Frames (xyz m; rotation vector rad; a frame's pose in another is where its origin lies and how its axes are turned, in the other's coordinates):
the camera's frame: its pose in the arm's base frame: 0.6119 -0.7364 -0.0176 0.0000 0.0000 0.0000
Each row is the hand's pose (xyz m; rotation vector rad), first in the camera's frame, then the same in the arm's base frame.
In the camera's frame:
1: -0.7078 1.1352 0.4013 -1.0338 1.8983 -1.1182
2: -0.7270 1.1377 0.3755 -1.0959 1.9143 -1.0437
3: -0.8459 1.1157 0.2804 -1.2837 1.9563 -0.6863
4: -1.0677 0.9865 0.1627 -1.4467 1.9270 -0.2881
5: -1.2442 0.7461 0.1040 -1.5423 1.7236 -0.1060
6: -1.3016 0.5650 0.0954 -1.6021 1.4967 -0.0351
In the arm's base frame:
1: -0.0959 0.3988 0.3837 -1.0338 1.8983 -1.1182
2: -0.1151 0.4013 0.3579 -1.0959 1.9143 -1.0437
3: -0.2340 0.3793 0.2628 -1.2837 1.9563 -0.6863
4: -0.4558 0.2501 0.1451 -1.4467 1.9270 -0.2881
5: -0.6323 0.0097 0.0864 -1.5423 1.7236 -0.1060
6: -0.6897 -0.1714 0.0778 -1.6021 1.4967 -0.0351

